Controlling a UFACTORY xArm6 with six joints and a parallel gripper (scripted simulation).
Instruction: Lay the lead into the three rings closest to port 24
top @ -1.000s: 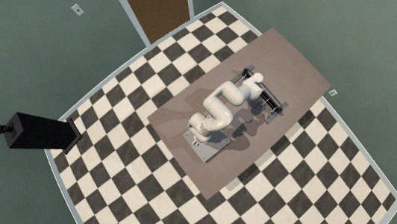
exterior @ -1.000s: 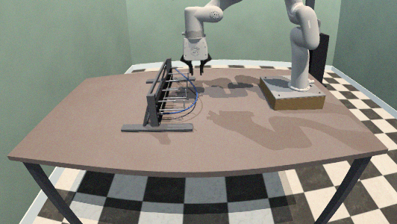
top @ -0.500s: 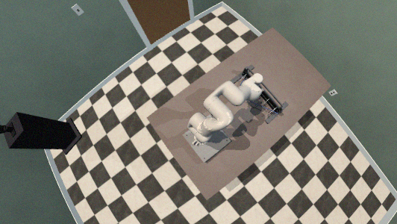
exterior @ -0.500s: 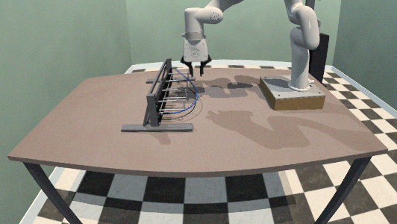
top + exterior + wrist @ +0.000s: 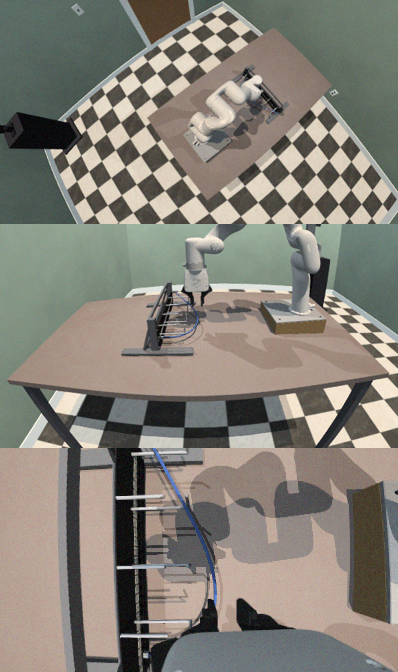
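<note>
Right now the rack is 16 cm ahead of my hand, 8 cm to the right of it and 6 cm below it.
</note>
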